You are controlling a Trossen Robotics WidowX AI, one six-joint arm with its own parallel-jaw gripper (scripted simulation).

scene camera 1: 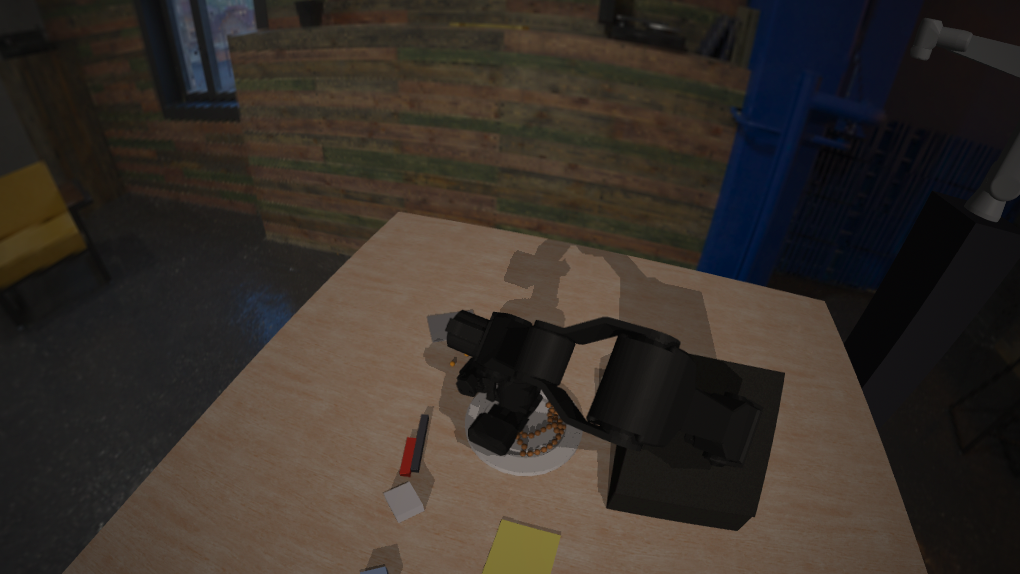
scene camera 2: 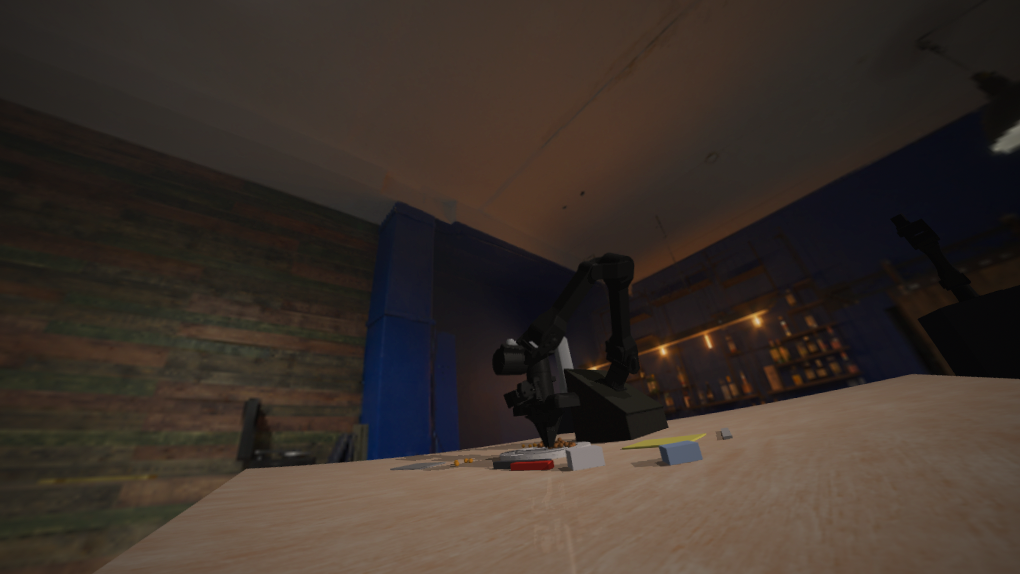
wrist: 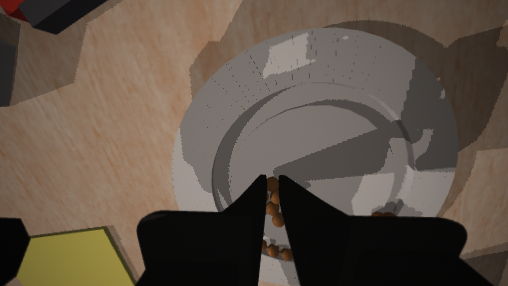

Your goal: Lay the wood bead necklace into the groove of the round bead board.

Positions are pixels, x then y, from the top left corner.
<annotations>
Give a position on a round white bead board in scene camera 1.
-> At 538,419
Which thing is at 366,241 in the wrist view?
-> My gripper.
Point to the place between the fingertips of my gripper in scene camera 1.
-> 512,431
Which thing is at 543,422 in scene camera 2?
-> My gripper.
</annotations>
